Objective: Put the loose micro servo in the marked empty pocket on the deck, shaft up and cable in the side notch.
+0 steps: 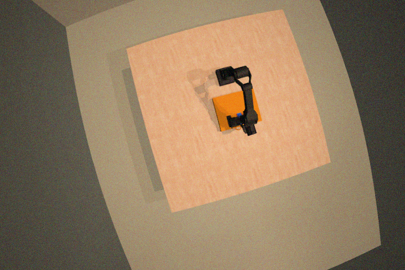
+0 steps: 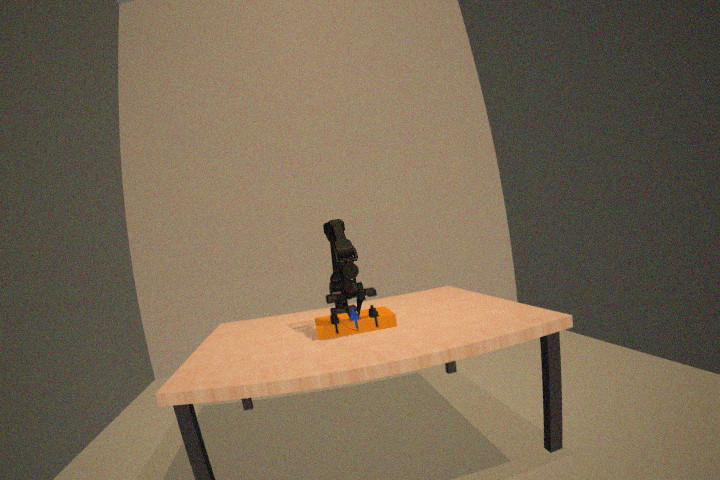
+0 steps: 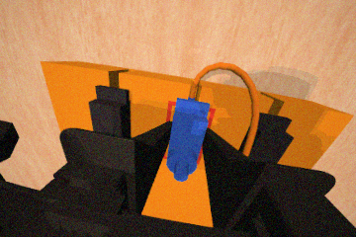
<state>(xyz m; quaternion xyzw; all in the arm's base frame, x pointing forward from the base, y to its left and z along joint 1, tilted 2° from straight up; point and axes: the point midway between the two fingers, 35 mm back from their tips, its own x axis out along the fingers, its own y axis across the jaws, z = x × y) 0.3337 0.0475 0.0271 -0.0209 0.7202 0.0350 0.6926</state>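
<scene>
Now: gripper tip 12 cm past the robot deck, 3 cm above it and 1 cm to the left of it.
</scene>
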